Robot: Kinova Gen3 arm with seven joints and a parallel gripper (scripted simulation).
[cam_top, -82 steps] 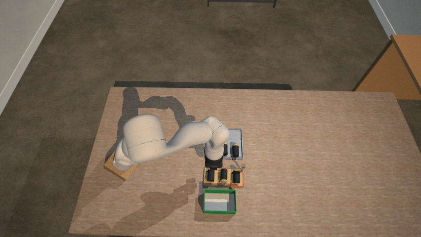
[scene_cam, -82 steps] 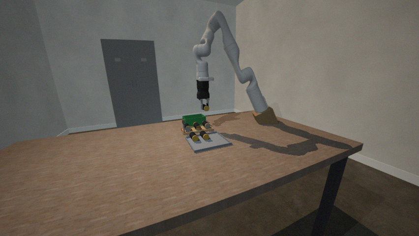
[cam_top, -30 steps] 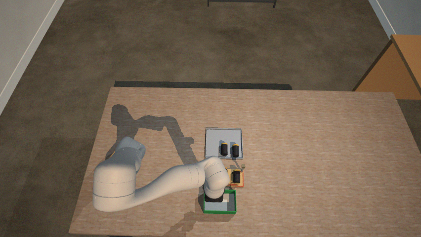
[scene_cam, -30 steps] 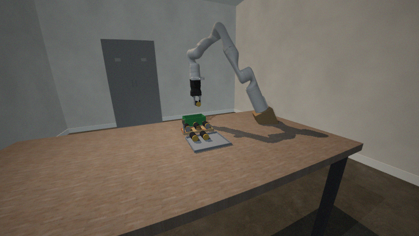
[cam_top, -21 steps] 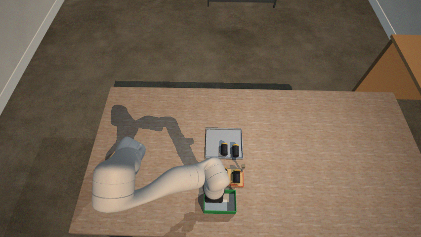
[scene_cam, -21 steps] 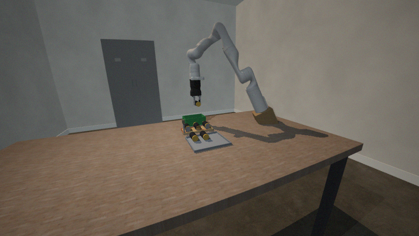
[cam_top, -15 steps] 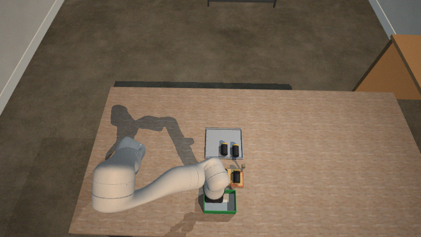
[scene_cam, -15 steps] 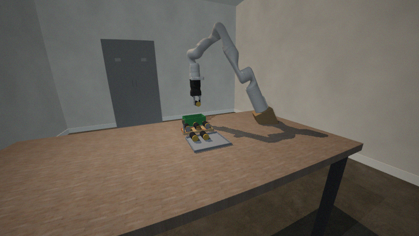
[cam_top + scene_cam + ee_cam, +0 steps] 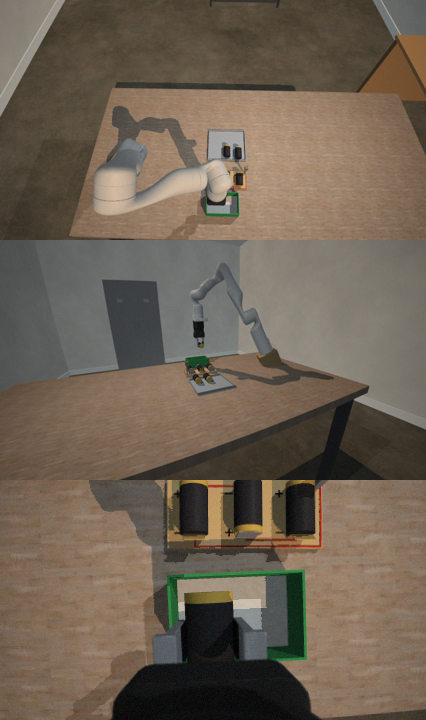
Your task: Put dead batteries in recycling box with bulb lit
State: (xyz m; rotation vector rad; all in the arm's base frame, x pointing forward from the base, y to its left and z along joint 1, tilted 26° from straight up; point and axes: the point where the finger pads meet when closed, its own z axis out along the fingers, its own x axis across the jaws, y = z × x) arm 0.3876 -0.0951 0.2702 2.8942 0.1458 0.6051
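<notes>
Right now my hand is 3 cm short of the green recycling box and 14 cm above it. Also, from my hand: grey tray 3 cm ahead, 32 cm to the left, 16 cm below.
</notes>
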